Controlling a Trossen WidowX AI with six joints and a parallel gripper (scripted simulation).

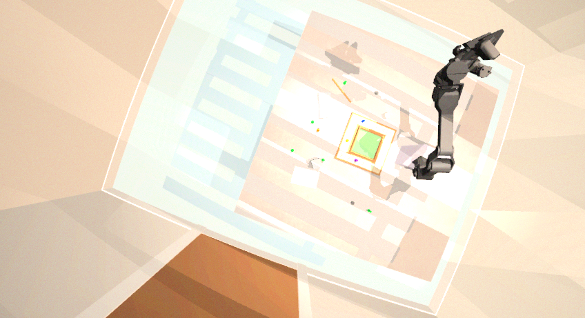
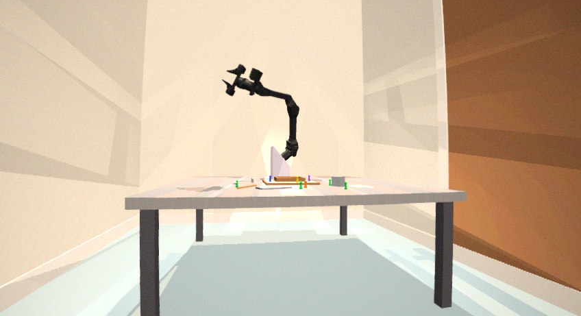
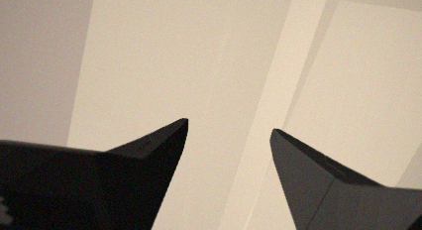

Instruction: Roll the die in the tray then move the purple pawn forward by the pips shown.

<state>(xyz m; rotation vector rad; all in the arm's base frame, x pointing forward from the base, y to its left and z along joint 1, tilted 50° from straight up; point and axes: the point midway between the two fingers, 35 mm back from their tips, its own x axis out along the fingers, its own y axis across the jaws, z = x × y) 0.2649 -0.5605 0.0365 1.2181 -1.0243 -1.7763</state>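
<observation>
Right now the white die is 10 mm ahead of my gripper tip, 180 mm to the left of it and 610 mm below it. Also, from my gripper tip: blue pawn (120 mm ahead, 270 mm to the left, 600 mm below); then green tray (50 mm ahead, 380 mm to the left, 620 mm below); then orange stick (310 mm ahead, 160 mm to the left, 620 mm below).
</observation>
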